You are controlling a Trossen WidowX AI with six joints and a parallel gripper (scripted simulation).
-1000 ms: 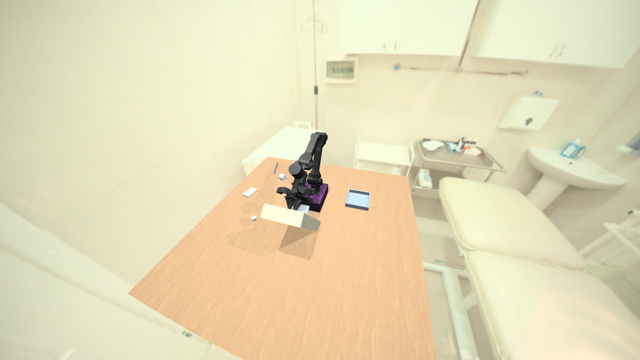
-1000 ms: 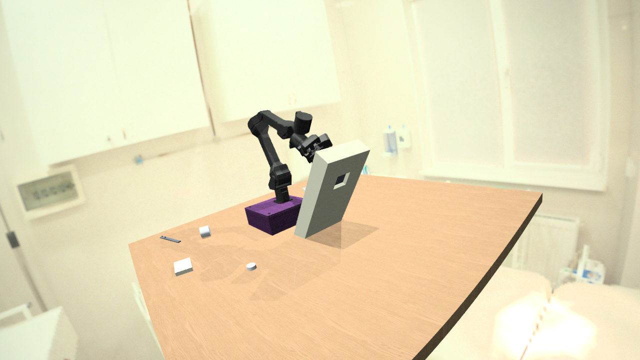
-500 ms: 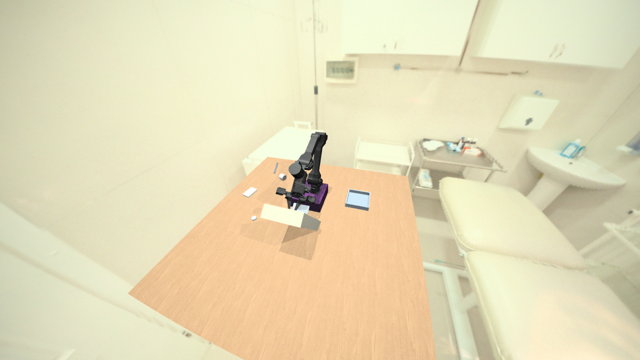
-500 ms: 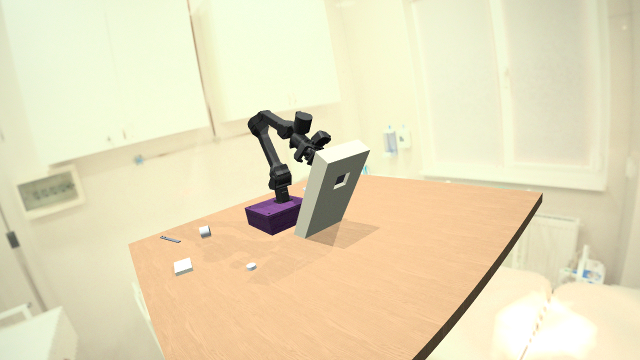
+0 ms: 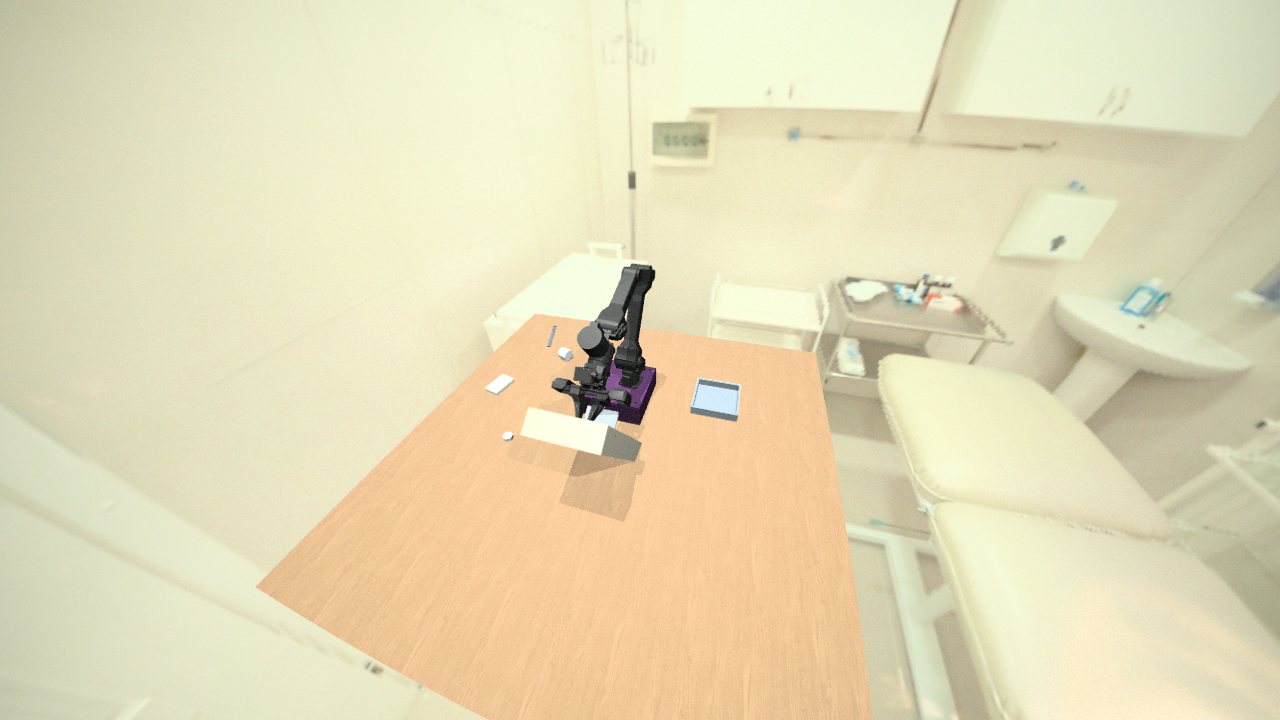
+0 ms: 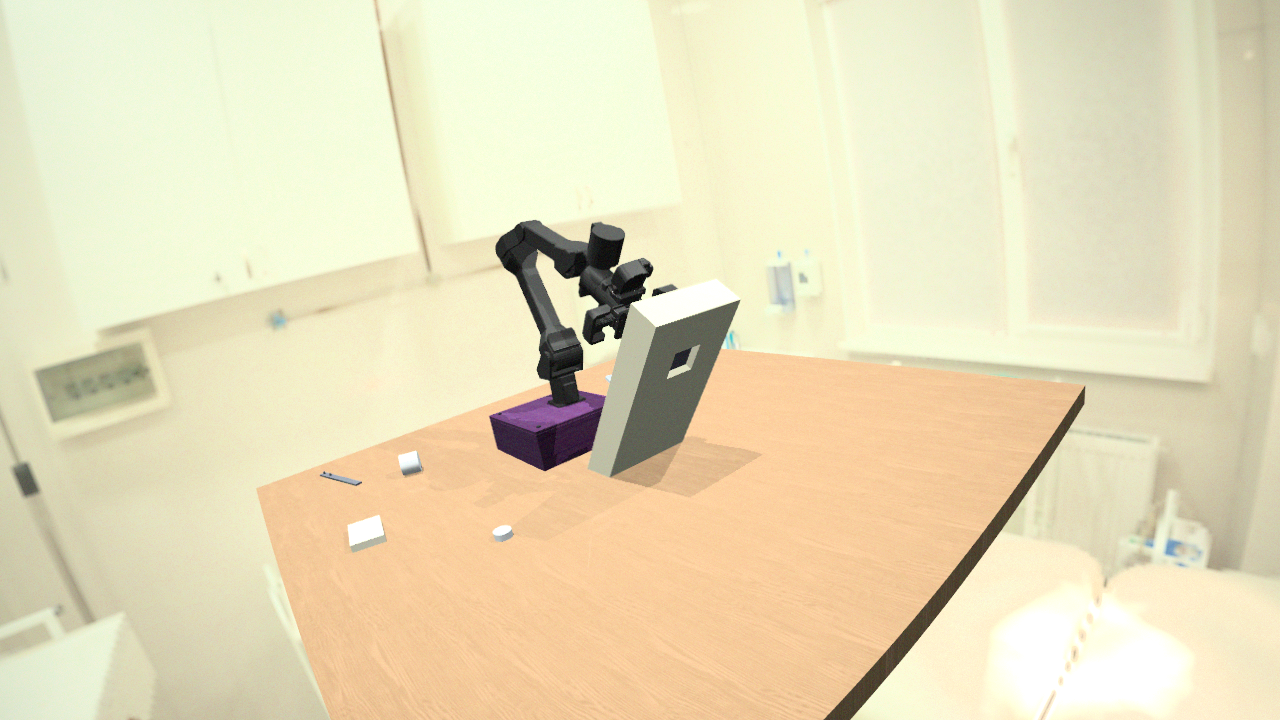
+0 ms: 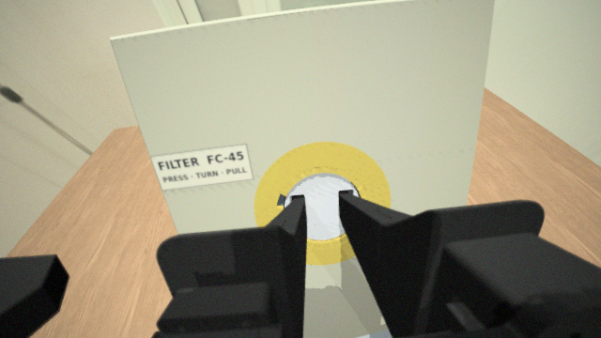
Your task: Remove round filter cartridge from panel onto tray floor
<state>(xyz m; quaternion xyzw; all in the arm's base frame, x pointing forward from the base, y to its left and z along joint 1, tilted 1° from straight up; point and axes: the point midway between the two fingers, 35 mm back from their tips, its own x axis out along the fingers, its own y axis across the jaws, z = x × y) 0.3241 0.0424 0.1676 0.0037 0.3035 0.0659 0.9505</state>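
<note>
The white round filter cartridge is 10 mm ahead of my gripper tip and 10 mm below it. Round my gripper tip: grey flap 100 mm behind, 10 mm to the right, 90 mm below; then grey service panel 40 mm behind, 10 mm to the right, 80 mm below; then blue tray 440 mm behind, 220 mm to the left, 220 mm below.
</note>
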